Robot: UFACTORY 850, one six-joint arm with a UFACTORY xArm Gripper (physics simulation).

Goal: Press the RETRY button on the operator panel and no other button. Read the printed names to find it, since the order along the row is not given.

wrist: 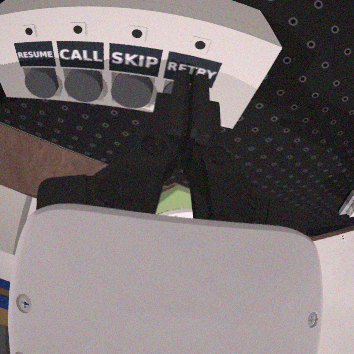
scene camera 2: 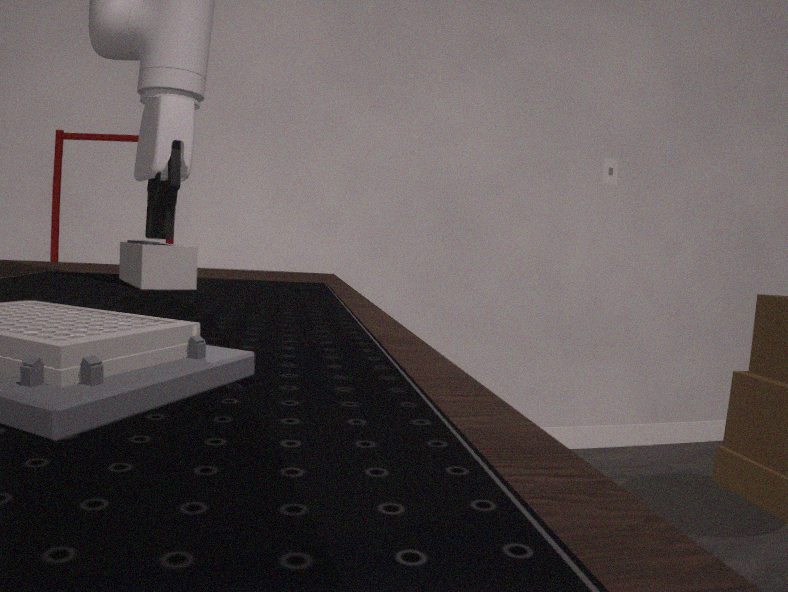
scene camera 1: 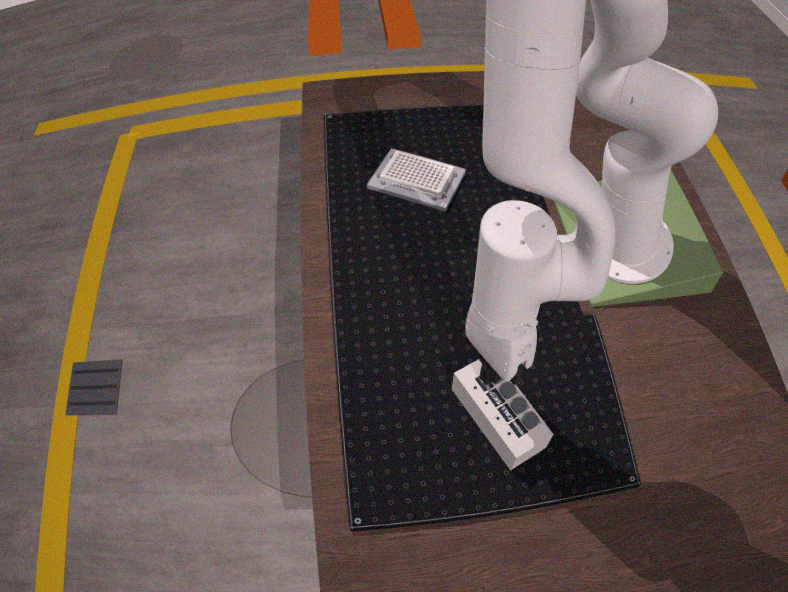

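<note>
The white operator panel [scene camera 1: 531, 449] [scene camera 2: 168, 267] [wrist: 245, 75] lies on the black mat. In the wrist view its labels read RESUME, CALL, SKIP and RETRY from left to right. Round grey buttons sit below them: the RESUME button [wrist: 41, 83], the CALL button [wrist: 84, 85] and the SKIP button [wrist: 132, 90]. The RETRY button [wrist: 168, 87] shows as a sliver, mostly hidden behind the fingers. My gripper [scene camera 1: 488, 380] [scene camera 2: 160, 235] [wrist: 186, 92] is shut and empty. Its tips overlap the lower edge of the RETRY label [wrist: 175, 66]. They are at the panel's top; contact cannot be told.
A white well plate [scene camera 1: 417, 172] [scene camera 2: 133, 331] sits on a grey holder [scene camera 1: 444, 202] [scene camera 2: 159, 385] at the far end of the black mat [scene camera 1: 407, 471] [scene camera 2: 331, 458]. The arm's base stands on a green block [scene camera 1: 687, 267] beside the mat.
</note>
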